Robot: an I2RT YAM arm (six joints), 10 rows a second.
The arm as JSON. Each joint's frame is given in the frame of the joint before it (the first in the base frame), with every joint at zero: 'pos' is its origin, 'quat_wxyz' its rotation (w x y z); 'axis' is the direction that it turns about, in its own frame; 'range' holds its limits. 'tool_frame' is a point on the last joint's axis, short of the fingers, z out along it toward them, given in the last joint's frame.
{
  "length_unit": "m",
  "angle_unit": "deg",
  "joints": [
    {
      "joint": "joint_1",
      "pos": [
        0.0,
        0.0,
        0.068
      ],
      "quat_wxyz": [
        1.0,
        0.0,
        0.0,
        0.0
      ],
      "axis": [
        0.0,
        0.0,
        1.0
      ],
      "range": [
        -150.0,
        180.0
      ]
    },
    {
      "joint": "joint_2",
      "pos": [
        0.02,
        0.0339,
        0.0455
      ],
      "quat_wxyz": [
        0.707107,
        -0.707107,
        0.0,
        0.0
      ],
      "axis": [
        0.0,
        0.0,
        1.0
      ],
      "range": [
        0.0,
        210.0
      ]
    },
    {
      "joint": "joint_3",
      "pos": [
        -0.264,
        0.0,
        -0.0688
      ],
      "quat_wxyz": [
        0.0,
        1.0,
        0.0,
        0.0
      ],
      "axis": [
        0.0,
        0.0,
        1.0
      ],
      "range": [
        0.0,
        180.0
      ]
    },
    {
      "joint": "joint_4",
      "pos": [
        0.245,
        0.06,
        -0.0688
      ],
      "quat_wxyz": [
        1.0,
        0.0,
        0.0,
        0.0
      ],
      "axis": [
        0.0,
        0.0,
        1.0
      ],
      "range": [
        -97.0,
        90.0
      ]
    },
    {
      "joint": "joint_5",
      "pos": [
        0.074,
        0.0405,
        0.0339
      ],
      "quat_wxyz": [
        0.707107,
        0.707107,
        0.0,
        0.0
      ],
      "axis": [
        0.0,
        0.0,
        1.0
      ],
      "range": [
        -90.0,
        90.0
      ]
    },
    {
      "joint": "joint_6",
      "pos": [
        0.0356,
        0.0,
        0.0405
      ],
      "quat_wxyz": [
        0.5,
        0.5,
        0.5,
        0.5
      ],
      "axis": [
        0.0,
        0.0,
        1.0
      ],
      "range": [
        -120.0,
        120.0
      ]
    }
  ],
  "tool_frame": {
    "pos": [
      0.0,
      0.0,
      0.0
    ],
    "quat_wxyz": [
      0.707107,
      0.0,
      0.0,
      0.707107
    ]
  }
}
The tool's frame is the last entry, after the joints.
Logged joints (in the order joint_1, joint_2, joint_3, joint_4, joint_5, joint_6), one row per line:
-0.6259 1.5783 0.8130 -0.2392 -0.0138 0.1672
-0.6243 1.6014 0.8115 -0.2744 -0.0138 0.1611
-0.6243 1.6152 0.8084 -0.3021 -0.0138 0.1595
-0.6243 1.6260 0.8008 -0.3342 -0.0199 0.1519
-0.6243 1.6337 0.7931 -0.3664 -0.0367 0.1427
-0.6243 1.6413 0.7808 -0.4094 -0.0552 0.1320
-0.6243 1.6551 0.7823 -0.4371 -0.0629 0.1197
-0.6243 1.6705 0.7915 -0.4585 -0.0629 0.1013
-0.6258 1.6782 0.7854 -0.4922 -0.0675 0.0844
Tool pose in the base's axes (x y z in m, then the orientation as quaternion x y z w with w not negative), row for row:
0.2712 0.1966 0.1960 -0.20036 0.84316 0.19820 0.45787
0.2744 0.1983 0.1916 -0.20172 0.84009 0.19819 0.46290
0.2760 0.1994 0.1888 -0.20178 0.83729 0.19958 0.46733
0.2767 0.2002 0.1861 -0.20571 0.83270 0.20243 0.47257
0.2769 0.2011 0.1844 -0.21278 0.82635 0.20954 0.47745
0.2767 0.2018 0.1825 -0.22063 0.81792 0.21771 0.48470
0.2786 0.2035 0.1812 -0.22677 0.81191 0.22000 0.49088
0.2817 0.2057 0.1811 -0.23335 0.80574 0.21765 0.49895
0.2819 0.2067 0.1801 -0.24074 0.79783 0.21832 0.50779
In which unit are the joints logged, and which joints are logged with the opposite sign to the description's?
The joints are logged in radians. Opposite sign: joint_1, joint_4.
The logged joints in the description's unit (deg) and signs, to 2 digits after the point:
35.86 90.43 46.58 13.71 -0.79 9.58
35.77 91.75 46.50 15.72 -0.79 9.23
35.77 92.54 46.32 17.31 -0.79 9.14
35.77 93.16 45.88 19.15 -1.14 8.70
35.77 93.60 45.44 20.99 -2.10 8.18
35.77 94.04 44.74 23.46 -3.16 7.56
35.77 94.83 44.82 25.04 -3.60 6.86
35.77 95.71 45.35 26.27 -3.60 5.80
35.86 96.15 45.00 28.20 -3.87 4.84

